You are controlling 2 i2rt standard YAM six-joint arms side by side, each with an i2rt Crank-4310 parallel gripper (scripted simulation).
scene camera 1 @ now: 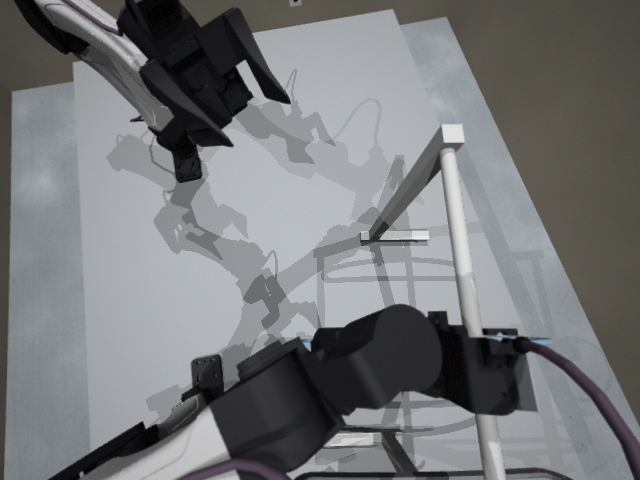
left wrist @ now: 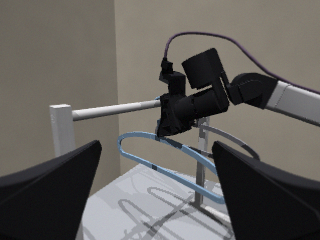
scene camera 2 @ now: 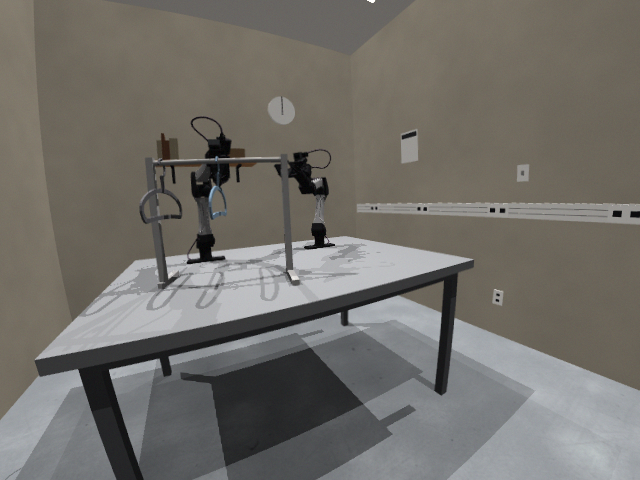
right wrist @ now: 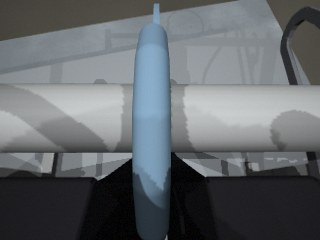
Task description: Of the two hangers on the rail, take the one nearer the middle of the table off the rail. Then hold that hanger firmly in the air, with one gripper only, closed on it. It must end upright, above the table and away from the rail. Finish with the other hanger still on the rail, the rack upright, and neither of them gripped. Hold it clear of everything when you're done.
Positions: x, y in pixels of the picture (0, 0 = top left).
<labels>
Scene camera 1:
my left gripper: 260, 120
my right gripper: 446, 345
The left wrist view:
my left gripper: 156, 143
my right gripper: 158, 134
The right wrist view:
my right gripper: 156, 144
</labels>
